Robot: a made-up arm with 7 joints. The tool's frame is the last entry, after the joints. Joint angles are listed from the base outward.
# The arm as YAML. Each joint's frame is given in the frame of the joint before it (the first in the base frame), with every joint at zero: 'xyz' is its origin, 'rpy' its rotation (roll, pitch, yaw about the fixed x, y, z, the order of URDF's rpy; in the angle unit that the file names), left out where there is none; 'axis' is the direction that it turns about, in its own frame. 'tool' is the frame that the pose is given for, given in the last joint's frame.
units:
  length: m
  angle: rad
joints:
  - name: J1
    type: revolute
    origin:
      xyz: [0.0, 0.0, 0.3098]
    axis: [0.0, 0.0, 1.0]
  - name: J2
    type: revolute
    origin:
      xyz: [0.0, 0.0, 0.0]
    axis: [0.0, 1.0, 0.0]
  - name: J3
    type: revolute
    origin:
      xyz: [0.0, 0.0, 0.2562]
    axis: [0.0, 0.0, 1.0]
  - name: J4
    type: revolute
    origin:
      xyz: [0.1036, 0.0, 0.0]
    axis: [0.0, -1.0, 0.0]
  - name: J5
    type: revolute
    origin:
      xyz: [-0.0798, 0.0, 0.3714]
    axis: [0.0, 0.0, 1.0]
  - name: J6
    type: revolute
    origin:
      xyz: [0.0, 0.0, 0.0]
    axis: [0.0, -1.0, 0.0]
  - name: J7
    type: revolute
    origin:
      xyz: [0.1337, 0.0, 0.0]
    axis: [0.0, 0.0, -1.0]
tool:
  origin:
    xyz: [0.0, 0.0, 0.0]
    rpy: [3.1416, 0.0, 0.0]
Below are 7 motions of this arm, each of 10 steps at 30 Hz.
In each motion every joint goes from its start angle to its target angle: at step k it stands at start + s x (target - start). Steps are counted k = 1, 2, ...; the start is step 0. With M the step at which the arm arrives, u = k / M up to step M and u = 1 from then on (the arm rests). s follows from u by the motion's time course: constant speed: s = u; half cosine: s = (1 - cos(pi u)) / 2; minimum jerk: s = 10 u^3 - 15 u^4 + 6 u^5.
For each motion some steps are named. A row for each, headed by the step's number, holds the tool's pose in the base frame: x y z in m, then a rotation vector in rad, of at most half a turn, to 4 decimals.
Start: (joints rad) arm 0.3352 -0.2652 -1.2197 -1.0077 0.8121 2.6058 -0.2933
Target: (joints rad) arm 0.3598 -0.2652 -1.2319 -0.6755 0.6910 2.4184 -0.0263
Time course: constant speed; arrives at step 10
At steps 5, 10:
5: -0.0115 -0.3645 0.9721 -1.4463 0.8983 -2.5627
10: -0.0521 -0.3129 1.0058 -1.3801 0.8448 -2.5799

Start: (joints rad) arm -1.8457 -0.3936 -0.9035 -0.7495 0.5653 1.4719 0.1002
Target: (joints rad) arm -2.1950 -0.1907 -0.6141 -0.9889 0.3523 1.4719 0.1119
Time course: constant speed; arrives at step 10
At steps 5, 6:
5: -0.3287 0.0136 1.0108 0.5038 -2.2426 0.9862
6: -0.3395 -0.0040 1.0040 0.4910 -2.2892 0.9394

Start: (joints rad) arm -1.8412 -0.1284 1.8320 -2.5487 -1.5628 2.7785 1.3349
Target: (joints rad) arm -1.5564 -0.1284 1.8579 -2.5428 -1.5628 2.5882 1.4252
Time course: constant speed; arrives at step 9
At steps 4, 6, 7, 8, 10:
4: 0.3911 0.1637 0.2273 2.4632 0.2744 0.7074
6: 0.3824 0.1879 0.2235 2.4339 0.3152 0.7357
7: 0.3776 0.1998 0.2216 2.4191 0.3351 0.7509
8: 0.3723 0.2116 0.2198 2.4041 0.3547 0.7669
10: 0.3667 0.2231 0.2180 2.3889 0.3741 0.7835

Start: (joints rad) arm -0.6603 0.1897 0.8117 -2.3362 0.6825 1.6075 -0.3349
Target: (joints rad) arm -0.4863 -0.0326 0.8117 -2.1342 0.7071 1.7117 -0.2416
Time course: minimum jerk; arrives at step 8
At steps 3, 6, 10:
3: 0.5299 0.1043 0.2543 -2.2294 -0.2411 0.8306
6: 0.5512 0.1636 0.3695 -2.4087 -0.3610 0.5714
10: 0.5511 0.1749 0.3897 -2.4315 -0.3831 0.5237

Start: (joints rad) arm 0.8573 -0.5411 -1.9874 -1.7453 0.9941 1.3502 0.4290
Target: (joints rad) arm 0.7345 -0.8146 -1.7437 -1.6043 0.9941 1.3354 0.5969
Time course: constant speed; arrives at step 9
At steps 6, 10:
6: 0.2164 -0.6217 0.4339 -1.0262 0.9297 -0.0029
10: 0.2005 -0.6305 0.4599 -0.9955 0.8524 -0.0296

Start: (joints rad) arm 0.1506 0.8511 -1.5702 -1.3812 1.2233 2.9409 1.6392
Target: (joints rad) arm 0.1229 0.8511 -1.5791 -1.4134 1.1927 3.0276 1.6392
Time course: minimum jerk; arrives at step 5
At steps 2, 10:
2: 0.3204 -0.4280 0.7003 0.0829 1.9590 -1.7456
10: 0.3050 -0.4300 0.6982 0.1234 1.9352 -1.8335

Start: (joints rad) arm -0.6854 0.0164 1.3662 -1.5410 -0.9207 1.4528 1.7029
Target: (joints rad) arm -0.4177 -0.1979 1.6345 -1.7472 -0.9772 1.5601 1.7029
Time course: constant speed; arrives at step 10
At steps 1, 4, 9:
1: 0.4571 0.3995 0.6424 2.1792 -1.2296 1.1371
4: 0.3710 0.4837 0.6172 2.2567 -0.9907 1.2774
9: 0.2057 0.5825 0.5573 2.3258 -0.5666 1.5020

